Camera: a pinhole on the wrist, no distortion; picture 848 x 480 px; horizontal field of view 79.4 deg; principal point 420.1 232.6 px. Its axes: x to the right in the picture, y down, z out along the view. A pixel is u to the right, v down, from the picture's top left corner.
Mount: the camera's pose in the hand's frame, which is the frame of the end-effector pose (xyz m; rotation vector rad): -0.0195 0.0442 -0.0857 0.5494 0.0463 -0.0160
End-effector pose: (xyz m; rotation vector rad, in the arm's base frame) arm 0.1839 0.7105 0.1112 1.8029 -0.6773 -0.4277
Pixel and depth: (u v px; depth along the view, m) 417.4 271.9 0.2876
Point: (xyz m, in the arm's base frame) 0.0965 0.6100 -0.0272
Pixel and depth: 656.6 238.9 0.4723
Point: 0.2159 0.3890 -0.1679
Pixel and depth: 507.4 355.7 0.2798
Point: 0.1165 0.5576 0.0103
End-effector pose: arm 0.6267 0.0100 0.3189 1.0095 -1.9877 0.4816
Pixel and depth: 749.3 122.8 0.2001
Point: 0.6378 -0.1399 0.3780
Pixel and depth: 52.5 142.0 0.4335
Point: 0.7964 -0.1534 -0.0961
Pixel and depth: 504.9 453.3 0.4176
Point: 0.4367 -0.2670 0.1678
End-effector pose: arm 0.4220 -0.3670 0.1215 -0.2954 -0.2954 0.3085
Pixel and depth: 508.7 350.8 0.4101
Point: 0.4075 -0.3509 0.4507
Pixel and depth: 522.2 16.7 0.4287
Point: 0.5184 -0.6023 0.4148
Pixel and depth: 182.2 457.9 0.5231
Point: 0.0544 -0.3583 0.5258
